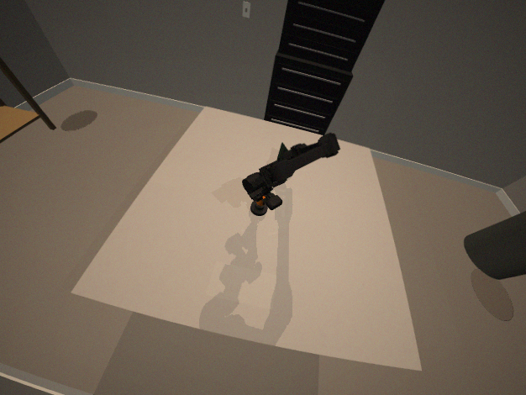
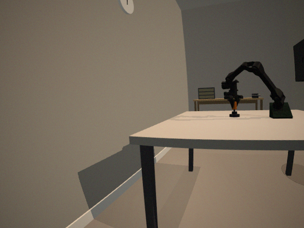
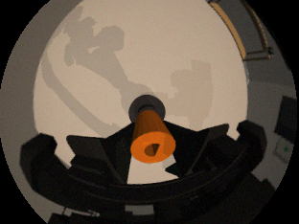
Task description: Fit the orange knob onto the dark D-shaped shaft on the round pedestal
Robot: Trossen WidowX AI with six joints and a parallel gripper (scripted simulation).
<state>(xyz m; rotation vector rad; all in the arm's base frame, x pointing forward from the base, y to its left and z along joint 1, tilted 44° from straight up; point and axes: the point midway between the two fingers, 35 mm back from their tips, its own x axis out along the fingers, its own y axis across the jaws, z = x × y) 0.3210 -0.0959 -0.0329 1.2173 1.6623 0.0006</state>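
My gripper tip is 4 cm above the dark round pedestal. From my gripper tip the other things lie so: orange knob (2 cm above).
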